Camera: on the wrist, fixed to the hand. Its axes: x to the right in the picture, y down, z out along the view.
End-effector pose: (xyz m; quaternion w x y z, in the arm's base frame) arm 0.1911 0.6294 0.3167 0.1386 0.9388 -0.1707 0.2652
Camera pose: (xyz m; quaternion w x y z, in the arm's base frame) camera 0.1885 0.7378 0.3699 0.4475 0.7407 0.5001 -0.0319
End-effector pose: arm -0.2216 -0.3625 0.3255 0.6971 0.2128 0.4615 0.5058
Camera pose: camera -0.2481 -0.4114 0.2182 0.9039 -0.2825 0.3067 -0.0950
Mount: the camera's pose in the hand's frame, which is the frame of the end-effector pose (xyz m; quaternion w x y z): 0.0002 -0.0879 -0.0829 0.6635 -0.1903 -0.0807 -0.7190
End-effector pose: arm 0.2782 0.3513 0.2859 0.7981 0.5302 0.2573 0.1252
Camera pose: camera 0.2269 0.3805 0.1805 0.7413 0.0250 0.4637 -0.4846
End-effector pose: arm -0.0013 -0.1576 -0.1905 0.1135 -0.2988 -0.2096 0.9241
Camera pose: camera 0.0557 -0.0531 -0.2114 0.6660 0.0054 -0.5389 0.5158
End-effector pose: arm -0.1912 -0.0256 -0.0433 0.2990 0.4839 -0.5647 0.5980
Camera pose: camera -0.1318 0.0705 -0.0004 0.6749 0.7185 -0.1647 0.0353
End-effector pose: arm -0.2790 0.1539 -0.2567 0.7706 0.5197 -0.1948 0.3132
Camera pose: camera -0.2207 0.2073 -0.3481 0.8197 0.3635 0.1226 -0.4253
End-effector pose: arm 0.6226 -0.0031 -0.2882 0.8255 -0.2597 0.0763 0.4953
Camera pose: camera 0.7089 -0.0777 -0.3280 0.8606 -0.3443 -0.2970 -0.2294
